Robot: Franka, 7 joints.
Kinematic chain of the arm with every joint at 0, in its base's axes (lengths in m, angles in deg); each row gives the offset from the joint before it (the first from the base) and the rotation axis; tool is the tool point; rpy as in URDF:
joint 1: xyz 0 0 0.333 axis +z
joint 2: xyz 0 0 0 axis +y
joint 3: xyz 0 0 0.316 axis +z
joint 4: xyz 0.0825 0 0 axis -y
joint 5: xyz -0.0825 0 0.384 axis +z
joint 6: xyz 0 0 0 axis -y
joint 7: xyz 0.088 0 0 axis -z
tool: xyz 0 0 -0.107 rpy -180 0 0
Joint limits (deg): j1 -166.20..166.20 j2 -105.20..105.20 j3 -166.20..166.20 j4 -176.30..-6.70 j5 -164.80..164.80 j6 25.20..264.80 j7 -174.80..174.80
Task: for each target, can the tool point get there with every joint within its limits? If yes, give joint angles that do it. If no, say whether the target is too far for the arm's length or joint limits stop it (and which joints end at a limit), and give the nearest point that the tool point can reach.
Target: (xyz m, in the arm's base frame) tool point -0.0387 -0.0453 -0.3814
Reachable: no: joint limits stop it (at a limit: joint 2) | nearest point -0.0544 -0.0637 -0.3219 | short by 0.064 m
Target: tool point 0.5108 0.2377 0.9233
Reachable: yes | joints 70.74 23.81 -84.04 -51.85 99.80 105.42 81.98
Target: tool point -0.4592 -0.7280 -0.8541
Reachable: no: too far | nearest point -0.2903 -0.4602 -0.2923 | short by 0.645 m
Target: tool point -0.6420 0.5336 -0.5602
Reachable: no: too far | nearest point -0.4640 0.3857 -0.2535 | short by 0.384 m
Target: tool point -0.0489 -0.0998 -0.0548
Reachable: yes | joints -87.75 61.12 -9.87 -162.85 -9.20 180.78 117.76
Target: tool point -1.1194 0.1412 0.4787
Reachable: no: too far | nearest point -0.8441 0.1065 0.4429 | short by 0.280 m
